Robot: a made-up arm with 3 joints. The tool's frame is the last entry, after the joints.
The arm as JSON. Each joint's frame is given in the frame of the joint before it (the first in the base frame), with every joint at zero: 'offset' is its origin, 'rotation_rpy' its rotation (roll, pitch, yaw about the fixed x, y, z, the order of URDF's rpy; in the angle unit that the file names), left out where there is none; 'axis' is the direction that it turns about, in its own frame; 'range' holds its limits. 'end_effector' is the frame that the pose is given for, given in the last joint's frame.
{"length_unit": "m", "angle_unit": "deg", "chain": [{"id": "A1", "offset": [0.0, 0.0, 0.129], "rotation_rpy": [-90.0, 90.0, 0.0], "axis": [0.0, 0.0, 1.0], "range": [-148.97, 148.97]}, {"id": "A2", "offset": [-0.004, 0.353, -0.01], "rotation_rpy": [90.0, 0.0, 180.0], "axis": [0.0, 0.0, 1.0], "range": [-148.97, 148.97]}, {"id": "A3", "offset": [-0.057, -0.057, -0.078], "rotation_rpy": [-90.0, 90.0, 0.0], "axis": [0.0, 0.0, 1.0], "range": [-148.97, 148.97]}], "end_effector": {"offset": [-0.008, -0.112, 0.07], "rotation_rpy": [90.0, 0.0, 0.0]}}
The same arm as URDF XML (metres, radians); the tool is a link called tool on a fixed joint. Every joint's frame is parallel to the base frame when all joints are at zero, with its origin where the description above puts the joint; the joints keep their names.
<robot name="arm">
  <joint name="A1" type="revolute">
    <parent link="base"/>
    <child link="link1"/>
    <origin xyz="0 0 0.129"/>
    <axis xyz="0 1 0"/>
    <limit lower="-2.6" upper="2.6"/>
  </joint>
  <joint name="A2" type="revolute">
    <parent link="link1"/>
    <child link="link2"/>
    <origin xyz="-0.353 -0.01 0.004"/>
    <axis xyz="-1 0 0"/>
    <limit lower="-2.6" upper="2.6"/>
  </joint>
  <joint name="A3" type="revolute">
    <parent link="link2"/>
    <child link="link3"/>
    <origin xyz="0.078 -0.057 -0.057"/>
    <axis xyz="0 1 0"/>
    <limit lower="-2.6" upper="2.6"/>
  </joint>
  <joint name="tool_fixed" type="fixed">
    <parent link="link3"/>
    <child link="tool"/>
    <origin xyz="-0.008 0.07 0.112"/>
  </joint>
  <link name="base"/>
  <link name="link1"/>
  <link name="link2"/>
  <link name="link3"/>
  <link name="tool"/>
</robot>

